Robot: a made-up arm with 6 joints. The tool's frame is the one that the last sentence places.
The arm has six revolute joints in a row. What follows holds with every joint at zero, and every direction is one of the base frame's. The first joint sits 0.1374 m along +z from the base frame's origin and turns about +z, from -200 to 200 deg. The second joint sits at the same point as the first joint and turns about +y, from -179.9 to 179.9 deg. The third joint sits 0.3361 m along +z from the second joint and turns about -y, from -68 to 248 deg. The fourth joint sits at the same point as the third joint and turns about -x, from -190 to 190 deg. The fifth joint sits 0.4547 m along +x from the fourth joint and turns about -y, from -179.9 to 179.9 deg. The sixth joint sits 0.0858 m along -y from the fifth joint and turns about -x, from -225 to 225 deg. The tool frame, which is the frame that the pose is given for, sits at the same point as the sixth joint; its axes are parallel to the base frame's.
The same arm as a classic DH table. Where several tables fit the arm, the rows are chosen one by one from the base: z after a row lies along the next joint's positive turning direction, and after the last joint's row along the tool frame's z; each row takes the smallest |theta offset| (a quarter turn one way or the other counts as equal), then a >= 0, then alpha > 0; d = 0 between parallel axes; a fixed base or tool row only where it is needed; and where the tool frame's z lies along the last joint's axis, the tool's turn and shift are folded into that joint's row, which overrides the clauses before.
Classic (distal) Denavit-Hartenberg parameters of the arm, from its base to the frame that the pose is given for. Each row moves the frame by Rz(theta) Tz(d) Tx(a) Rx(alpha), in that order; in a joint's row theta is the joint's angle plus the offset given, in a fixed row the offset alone. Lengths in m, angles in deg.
joint 1: theta_offset 0, d 0.1374, a 0, alpha -90
joint 2: theta_offset -90, d 0, a 0.3361, alpha 180
joint 3: theta_offset 0, d 0, a 0, alpha -90
joint 4: theta_offset 0, d -0.4547, a 0, alpha 90
joint 5: theta_offset 0, d 0.0858, a 0, alpha -90
joint 6: theta_offset 90, d 0, a 0, alpha 90
tool (fixed): theta_offset -90, d 0, a 0, alpha 0
Joint limits (deg, base to tool): -200..200 -179.9..179.9 -68..248 -190..190 -179.9..179.9 -225..225

